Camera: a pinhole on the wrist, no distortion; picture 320 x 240 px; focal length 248.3 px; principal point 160.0 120.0 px. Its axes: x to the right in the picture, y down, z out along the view. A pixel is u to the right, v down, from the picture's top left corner.
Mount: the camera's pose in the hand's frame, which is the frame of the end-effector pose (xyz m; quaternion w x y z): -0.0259 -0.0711 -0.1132 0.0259 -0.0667 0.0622 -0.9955
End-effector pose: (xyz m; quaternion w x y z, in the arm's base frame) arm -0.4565 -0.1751 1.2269 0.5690 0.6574 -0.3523 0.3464
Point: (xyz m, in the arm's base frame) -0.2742 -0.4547 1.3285
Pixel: 56.5 99.0
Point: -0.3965 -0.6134 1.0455
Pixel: 224.0 97.7
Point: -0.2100 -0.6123 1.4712
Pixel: 21.5 85.8
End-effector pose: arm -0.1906 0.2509 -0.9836 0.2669 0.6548 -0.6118 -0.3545
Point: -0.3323 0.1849 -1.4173
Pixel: 123.2 176.9
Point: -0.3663 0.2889 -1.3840
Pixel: 174.5 157.0
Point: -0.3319 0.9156 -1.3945
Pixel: outside the picture
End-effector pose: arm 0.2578 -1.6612 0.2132 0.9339 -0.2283 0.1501 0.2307
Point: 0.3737 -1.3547 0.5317
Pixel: 138.3 26.2
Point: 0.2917 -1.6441 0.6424
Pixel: 249.2 129.1
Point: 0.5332 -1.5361 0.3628
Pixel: 31.0 111.5
